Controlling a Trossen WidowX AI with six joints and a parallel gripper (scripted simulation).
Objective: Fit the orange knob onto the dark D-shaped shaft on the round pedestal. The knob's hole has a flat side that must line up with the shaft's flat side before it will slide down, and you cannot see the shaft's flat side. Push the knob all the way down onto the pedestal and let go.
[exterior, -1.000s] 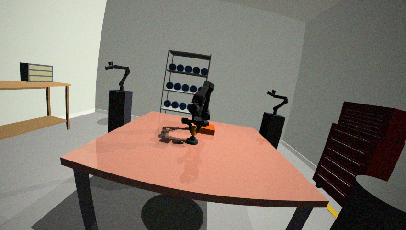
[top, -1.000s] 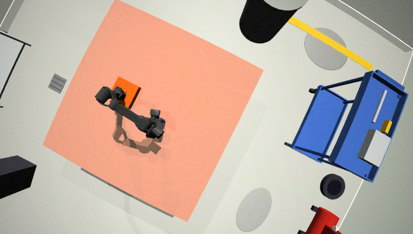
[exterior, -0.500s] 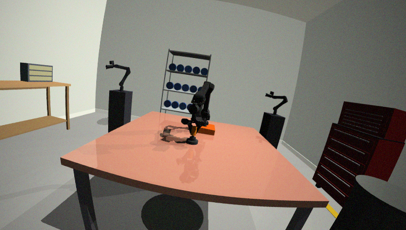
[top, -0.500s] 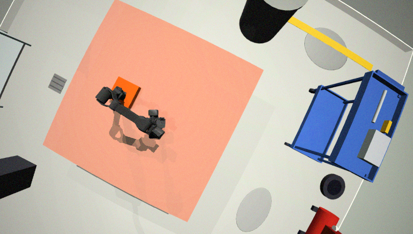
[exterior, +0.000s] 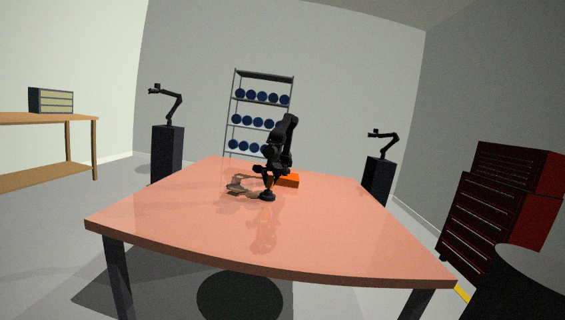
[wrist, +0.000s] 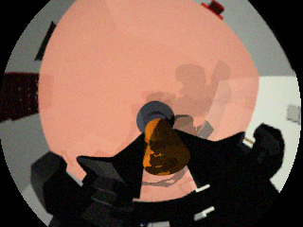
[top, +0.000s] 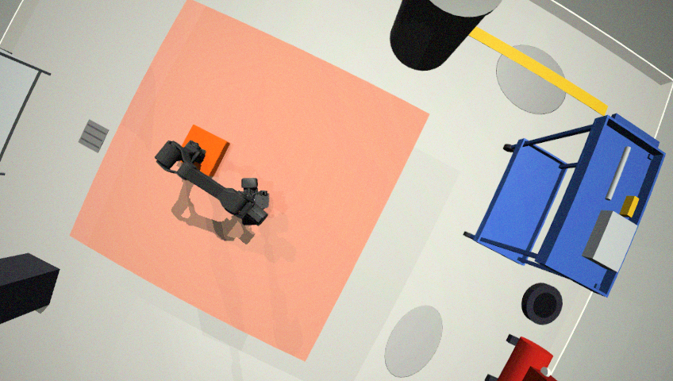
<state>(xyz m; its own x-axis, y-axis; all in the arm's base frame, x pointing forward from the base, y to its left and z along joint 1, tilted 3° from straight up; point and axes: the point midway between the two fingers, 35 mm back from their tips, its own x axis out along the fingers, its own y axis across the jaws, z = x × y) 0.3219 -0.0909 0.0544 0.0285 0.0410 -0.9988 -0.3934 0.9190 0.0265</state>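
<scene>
My gripper tip is now 20 mm below the orange knob. The rest, counted from my gripper tip: round dark pedestal: 40 mm below.
</scene>
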